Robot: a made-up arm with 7 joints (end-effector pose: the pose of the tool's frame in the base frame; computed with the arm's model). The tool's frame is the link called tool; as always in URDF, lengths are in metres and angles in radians.
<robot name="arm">
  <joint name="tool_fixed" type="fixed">
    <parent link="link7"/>
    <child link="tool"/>
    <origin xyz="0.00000 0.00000 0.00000" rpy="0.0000 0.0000 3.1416"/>
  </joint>
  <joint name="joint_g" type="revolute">
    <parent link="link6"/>
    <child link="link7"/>
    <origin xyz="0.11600 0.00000 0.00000" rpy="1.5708 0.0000 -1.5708"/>
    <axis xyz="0 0 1"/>
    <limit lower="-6.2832" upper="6.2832" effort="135" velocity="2.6"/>
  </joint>
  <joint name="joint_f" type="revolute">
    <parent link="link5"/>
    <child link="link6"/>
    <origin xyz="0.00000 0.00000 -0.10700" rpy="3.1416 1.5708 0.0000"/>
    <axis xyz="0 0 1"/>
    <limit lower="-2.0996" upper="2.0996" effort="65" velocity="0.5"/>
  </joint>
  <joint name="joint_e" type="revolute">
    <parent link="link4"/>
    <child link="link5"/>
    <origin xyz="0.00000 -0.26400 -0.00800" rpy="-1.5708 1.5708 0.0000"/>
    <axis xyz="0 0 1"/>
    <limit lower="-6.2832" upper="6.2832" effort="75" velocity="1.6"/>
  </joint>
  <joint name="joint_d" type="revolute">
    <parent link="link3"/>
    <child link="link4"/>
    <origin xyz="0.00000 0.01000 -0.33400" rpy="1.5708 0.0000 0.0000"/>
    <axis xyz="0 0 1"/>
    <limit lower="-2.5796" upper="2.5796" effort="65" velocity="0.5"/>
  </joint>
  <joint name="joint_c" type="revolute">
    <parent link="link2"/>
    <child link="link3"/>
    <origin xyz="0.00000 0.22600 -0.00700" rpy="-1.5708 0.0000 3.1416"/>
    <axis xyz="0 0 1"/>
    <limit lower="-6.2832" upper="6.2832" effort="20" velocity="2.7"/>
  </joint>
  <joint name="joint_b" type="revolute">
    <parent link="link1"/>
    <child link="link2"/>
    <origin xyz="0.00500 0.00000 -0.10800" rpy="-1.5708 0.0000 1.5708"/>
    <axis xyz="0 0 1"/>
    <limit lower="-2.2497" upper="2.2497" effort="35" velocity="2.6"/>
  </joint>
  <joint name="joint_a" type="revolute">
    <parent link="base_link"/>
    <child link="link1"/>
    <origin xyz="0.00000 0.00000 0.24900" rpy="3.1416 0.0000 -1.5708"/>
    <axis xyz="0 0 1"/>
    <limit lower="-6.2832" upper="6.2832" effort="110" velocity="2.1"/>
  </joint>
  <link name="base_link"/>
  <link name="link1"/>
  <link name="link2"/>
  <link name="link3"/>
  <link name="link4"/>
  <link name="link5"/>
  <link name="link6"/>
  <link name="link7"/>
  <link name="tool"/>
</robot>
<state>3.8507 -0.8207 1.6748 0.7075 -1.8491 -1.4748 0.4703</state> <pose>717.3 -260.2 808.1 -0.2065 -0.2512 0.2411 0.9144</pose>
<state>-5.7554 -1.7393 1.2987 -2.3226 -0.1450 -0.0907 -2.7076</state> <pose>-10.9 374.7 209.3 0.3669 -0.5774 -0.2840 0.6718</pose>
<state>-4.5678 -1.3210 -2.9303 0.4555 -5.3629 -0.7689 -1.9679</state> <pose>119.8 992.0 444.4 0.1004 0.7522 -0.5436 0.3586</pose>
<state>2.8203 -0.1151 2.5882 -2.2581 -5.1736 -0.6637 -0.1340</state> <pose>-227.0 -208.5 633.2 -0.3065 0.3008 -0.6410 0.6362</pose>
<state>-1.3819 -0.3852 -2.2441 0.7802 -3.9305 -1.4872 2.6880</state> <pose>-297.7 -477.7 978.5 -0.3374 0.1248 0.1602 0.9192</pose>
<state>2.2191 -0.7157 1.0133 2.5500 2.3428 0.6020 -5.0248</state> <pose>-206.9 222.8 573.9 0.5840 -0.0872 0.8018 0.0918</pose>
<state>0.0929 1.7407 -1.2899 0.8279 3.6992 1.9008 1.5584</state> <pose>852.3 95.9 200.6 -0.4847 -0.7599 -0.1791 0.3944</pose>
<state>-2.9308 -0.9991 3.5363 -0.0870 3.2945 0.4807 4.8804</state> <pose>805.2 -132.4 989.1 0.3659 -0.8886 -0.0192 0.2760</pose>
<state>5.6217 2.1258 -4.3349 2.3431 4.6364 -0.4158 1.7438</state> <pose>414.0 -62.3 396.1 -0.1006 -0.9603 -0.2509 0.0683</pose>
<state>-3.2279 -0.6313 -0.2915 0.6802 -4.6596 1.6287 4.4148</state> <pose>287.8 100.7 1190.3 -0.1866 0.7232 -0.6648 0.0097</pose>
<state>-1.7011 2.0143 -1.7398 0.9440 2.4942 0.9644 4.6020</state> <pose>-404.9 737.1 -40.0 0.0522 0.3113 -0.8011 0.5086</pose>
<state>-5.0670 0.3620 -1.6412 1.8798 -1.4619 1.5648 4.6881</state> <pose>323.9 77.1 806.9 0.7261 -0.3143 0.4649 0.3973</pose>
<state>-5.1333 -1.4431 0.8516 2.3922 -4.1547 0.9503 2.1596</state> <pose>-403.1 95.7 537.6 -0.6649 -0.1557 -0.6942 0.2272</pose>
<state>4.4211 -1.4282 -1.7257 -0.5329 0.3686 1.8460 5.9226</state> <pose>335.7 -824.5 555.2 0.1699 0.7661 0.4028 0.4712</pose>
